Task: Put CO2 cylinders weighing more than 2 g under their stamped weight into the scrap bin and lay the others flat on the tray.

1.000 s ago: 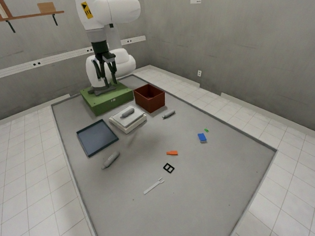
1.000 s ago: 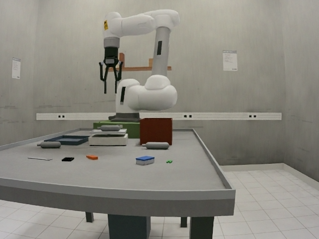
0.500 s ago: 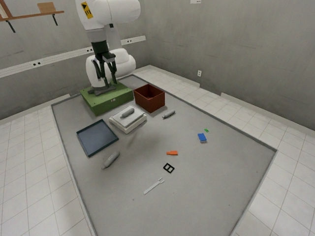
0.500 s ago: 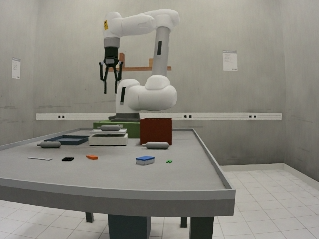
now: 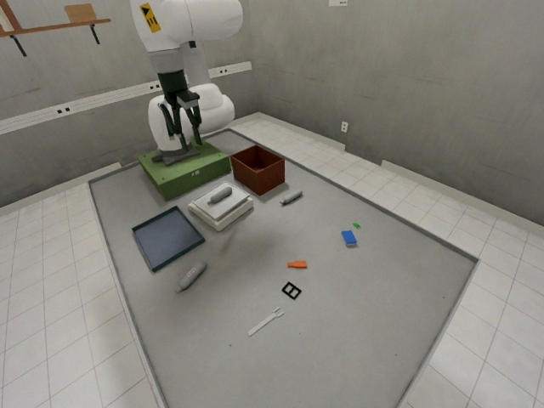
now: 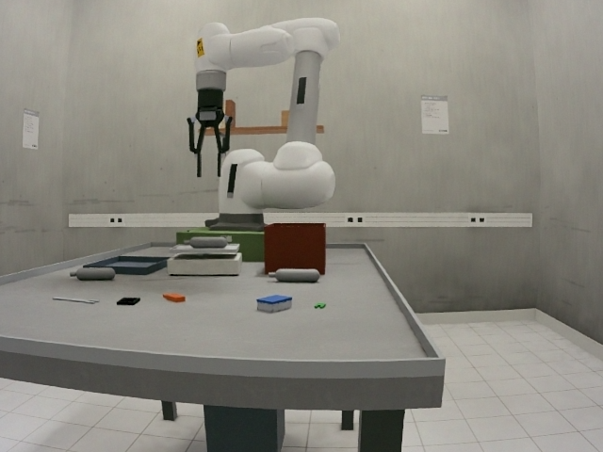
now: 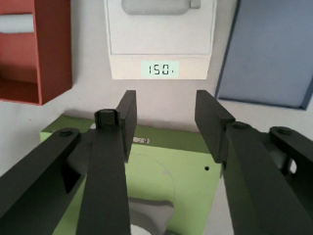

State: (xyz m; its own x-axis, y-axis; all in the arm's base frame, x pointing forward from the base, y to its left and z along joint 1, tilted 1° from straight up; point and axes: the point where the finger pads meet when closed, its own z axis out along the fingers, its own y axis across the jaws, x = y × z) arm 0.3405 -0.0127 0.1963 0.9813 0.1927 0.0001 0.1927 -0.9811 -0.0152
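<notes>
Right now the grey CO2 cylinder is 10 cm ahead of my hand and 21 cm below it. Round my hand: white scale 9 cm ahead, 2 cm to the left, 25 cm below; then scale plate 10 cm ahead, 2 cm to the left, 23 cm below; then red-brown scrap bin 2 cm ahead, 25 cm to the left, 25 cm below.
</notes>
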